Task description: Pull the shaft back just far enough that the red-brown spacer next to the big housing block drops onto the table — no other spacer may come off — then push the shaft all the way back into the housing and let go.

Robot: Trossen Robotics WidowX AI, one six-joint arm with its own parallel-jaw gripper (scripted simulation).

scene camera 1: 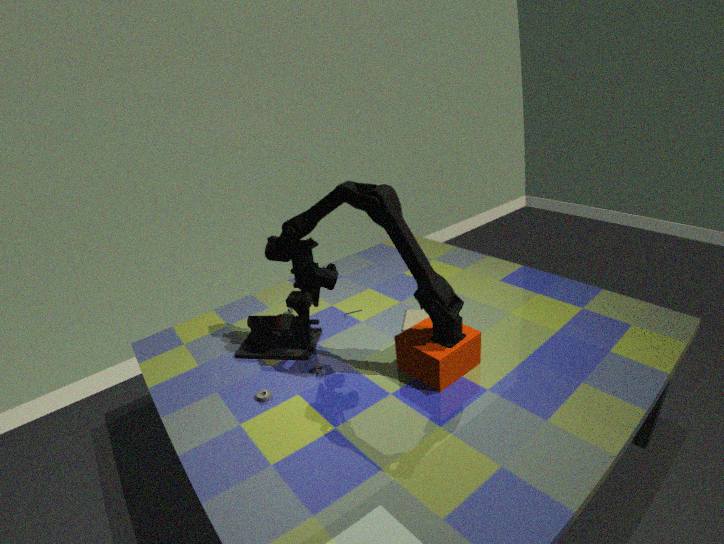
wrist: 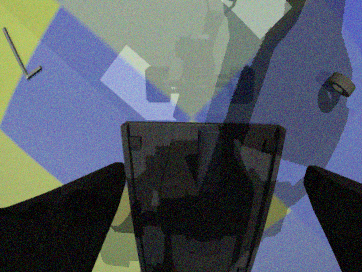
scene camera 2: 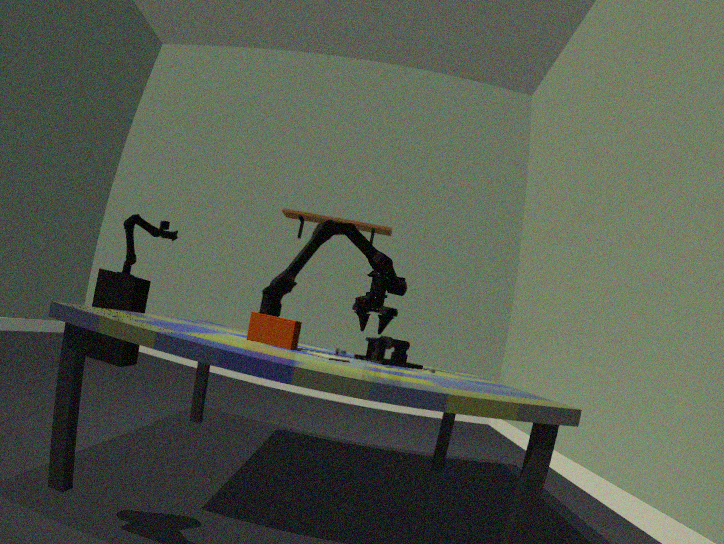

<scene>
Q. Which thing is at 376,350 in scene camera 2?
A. A dark fixture.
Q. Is the gripper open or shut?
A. Open.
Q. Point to a dark fixture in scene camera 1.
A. At 265,341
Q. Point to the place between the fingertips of the gripper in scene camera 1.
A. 312,314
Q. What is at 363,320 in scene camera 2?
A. The gripper.
</scene>
